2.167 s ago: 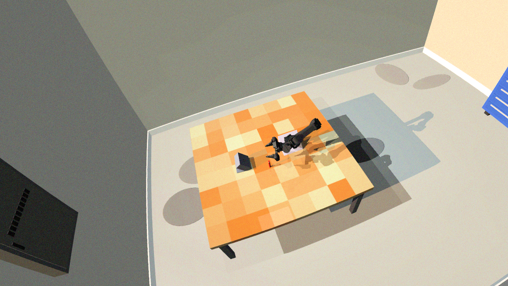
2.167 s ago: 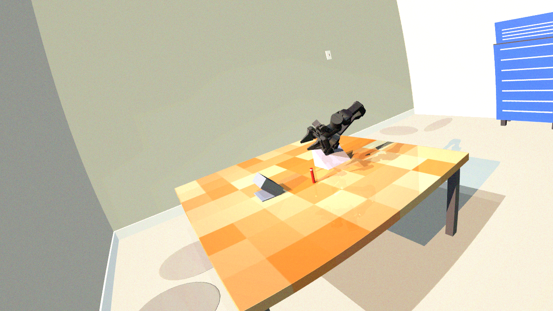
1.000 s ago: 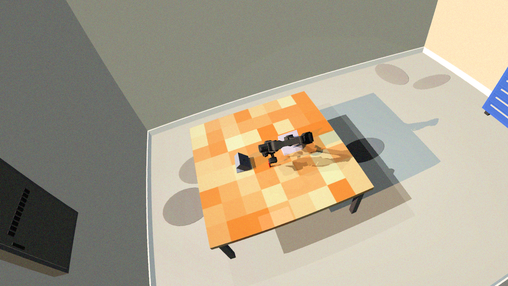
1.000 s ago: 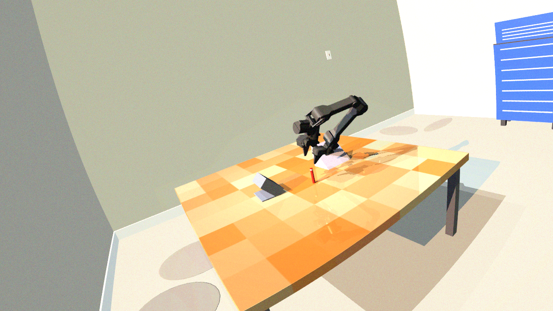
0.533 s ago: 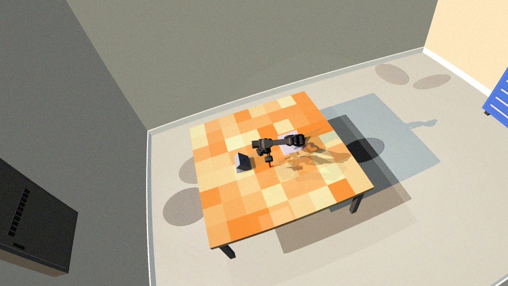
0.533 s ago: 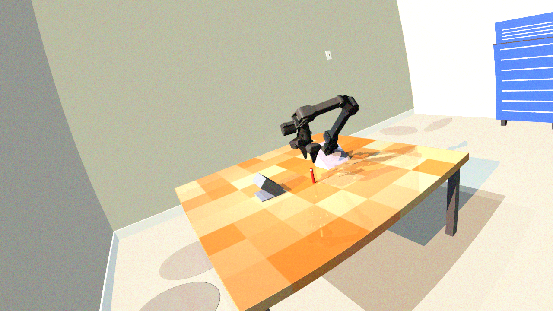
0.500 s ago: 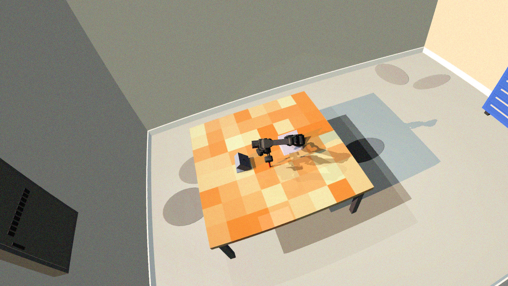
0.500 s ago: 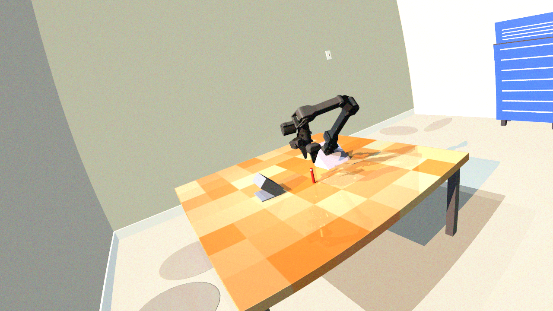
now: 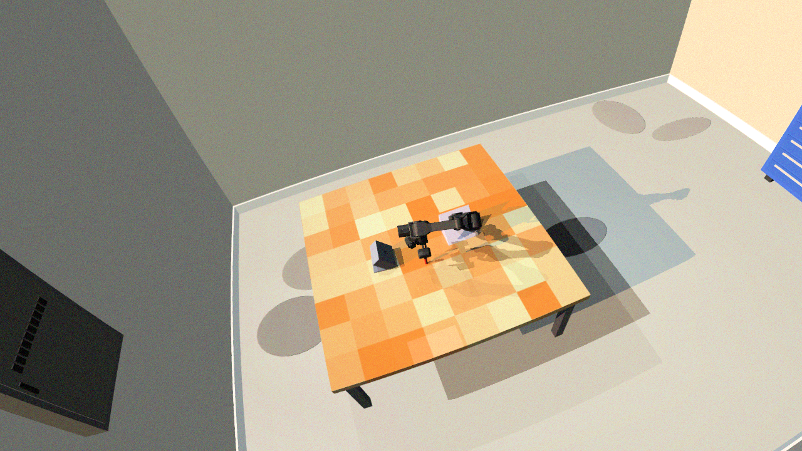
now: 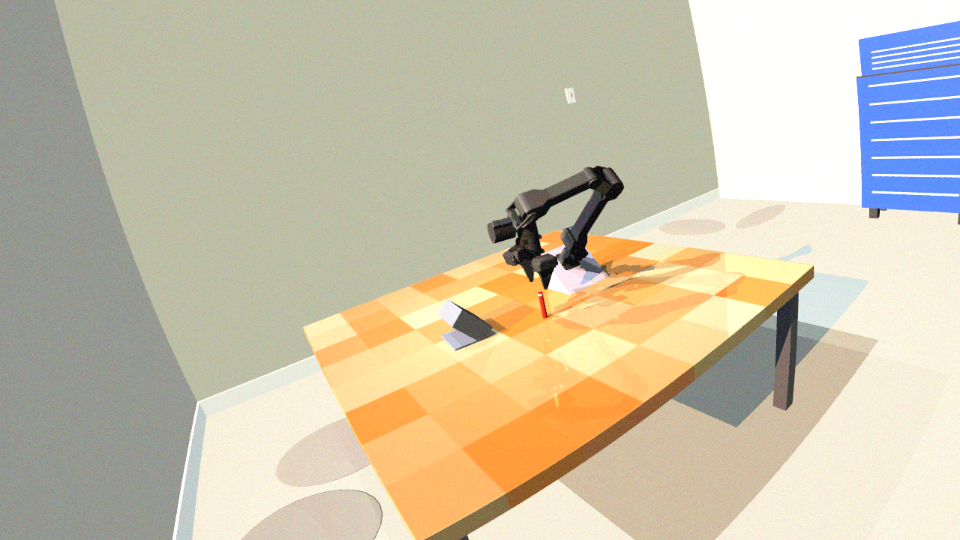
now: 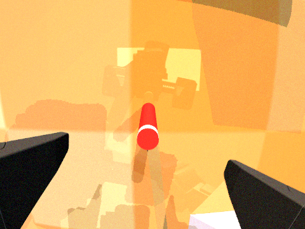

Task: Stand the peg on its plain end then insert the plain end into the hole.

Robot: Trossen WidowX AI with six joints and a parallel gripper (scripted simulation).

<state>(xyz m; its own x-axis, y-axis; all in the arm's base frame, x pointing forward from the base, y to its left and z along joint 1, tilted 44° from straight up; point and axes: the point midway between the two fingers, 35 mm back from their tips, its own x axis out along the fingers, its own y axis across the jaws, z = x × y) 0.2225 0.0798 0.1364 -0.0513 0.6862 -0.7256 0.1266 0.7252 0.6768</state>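
My gripper tip is 4 cm above the red peg. From my gripper tip the other things lie so: dark sloped panel 21 cm ahead, 10 cm to the right, 5 cm below.
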